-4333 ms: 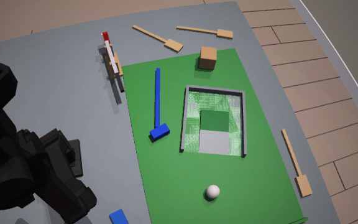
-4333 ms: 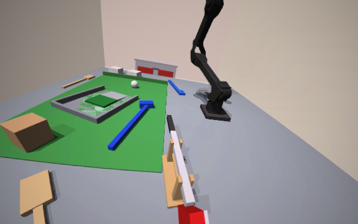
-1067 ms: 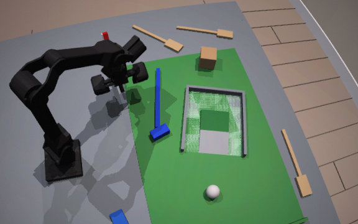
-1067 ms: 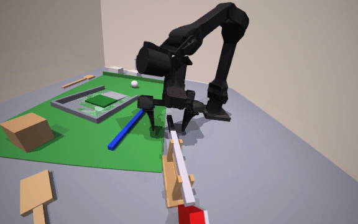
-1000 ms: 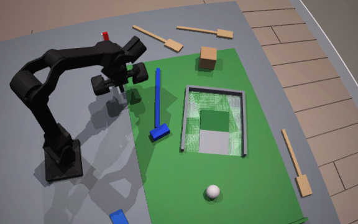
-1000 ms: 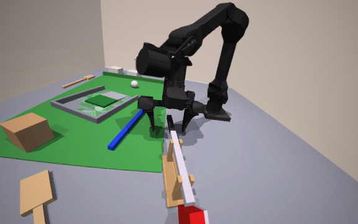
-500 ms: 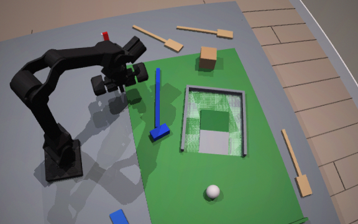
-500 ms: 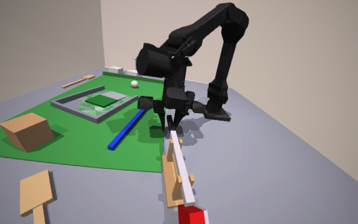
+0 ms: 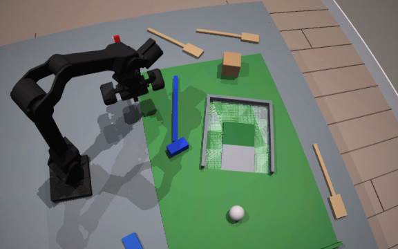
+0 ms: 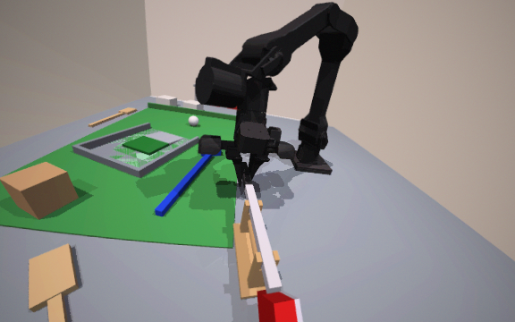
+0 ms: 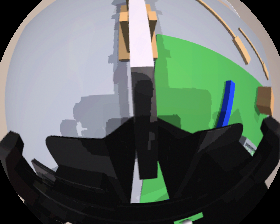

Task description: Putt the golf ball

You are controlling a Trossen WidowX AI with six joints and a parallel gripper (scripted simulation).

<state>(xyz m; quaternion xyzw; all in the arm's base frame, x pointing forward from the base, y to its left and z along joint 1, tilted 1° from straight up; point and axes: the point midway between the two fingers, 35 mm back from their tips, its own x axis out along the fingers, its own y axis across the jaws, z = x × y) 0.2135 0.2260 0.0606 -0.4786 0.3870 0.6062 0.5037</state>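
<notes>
Right now my gripper tip is 13 cm short of the blue putter, 7 cm to the left of it and 2 cm above it. The rest, counted from my gripper tip: white golf ball 24 cm ahead, 42 cm to the right, 2 cm below; then tan box 34 cm ahead, 9 cm to the left, 1 cm below; then wooden stand 3 cm behind, 13 cm to the left.
</notes>
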